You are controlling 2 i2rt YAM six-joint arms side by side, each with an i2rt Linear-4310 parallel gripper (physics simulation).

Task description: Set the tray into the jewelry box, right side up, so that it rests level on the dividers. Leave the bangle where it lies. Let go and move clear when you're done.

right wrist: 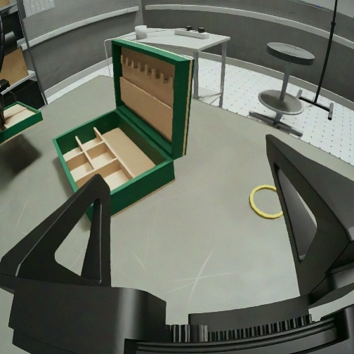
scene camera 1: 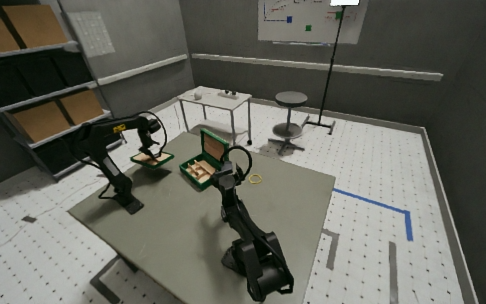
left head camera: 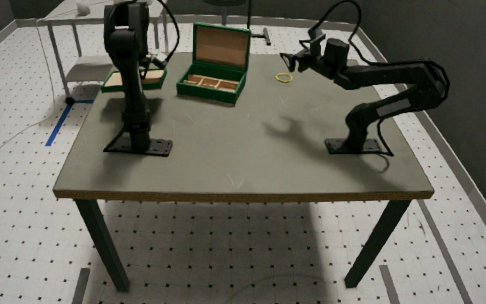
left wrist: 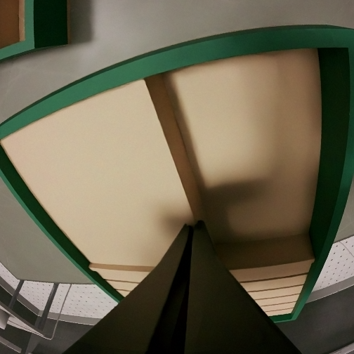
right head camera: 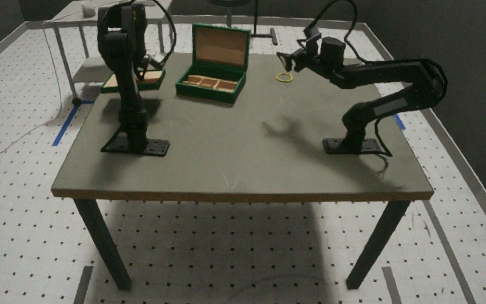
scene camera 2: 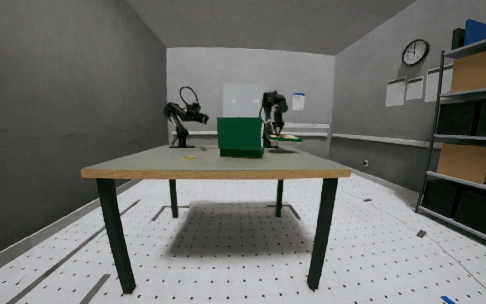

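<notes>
The tray (left head camera: pixel 156 81) (scene camera 1: pixel 165 159) (scene camera 2: pixel 294 139) (left wrist: pixel 334 150) (right wrist: pixel 22 125), green-rimmed with beige inside, hangs right side up above the table's back left, its shadow below. My left gripper (left wrist: pixel 196 230) (scene camera 1: pixel 154 158) is shut on the tray's middle divider. The open green jewelry box (left head camera: pixel 206 93) (right head camera: pixel 206 93) (scene camera 2: pixel 240 137) (right wrist: pixel 145 187) stands to the tray's right in the head views, lid upright, dividers visible. Its corner shows in the left wrist view. The yellow bangle (left head camera: pixel 284 81) (right wrist: pixel 252 201) lies flat right of the box. My right gripper (left head camera: pixel 288 62) (right wrist: pixel 179 162) is open and empty above the table near the bangle.
The raised lid (right wrist: pixel 182 107) stands along the box's back side. The wooden-edged table (left head camera: pixel 240 196) carries both arms. A grey side table (scene camera 1: pixel 215 99), a stool (scene camera 1: pixel 291 99) and a lamp stand (scene camera 1: pixel 330 75) are behind it. A shelf unit (scene camera 1: pixel 37 104) stands at the left in scene camera 1.
</notes>
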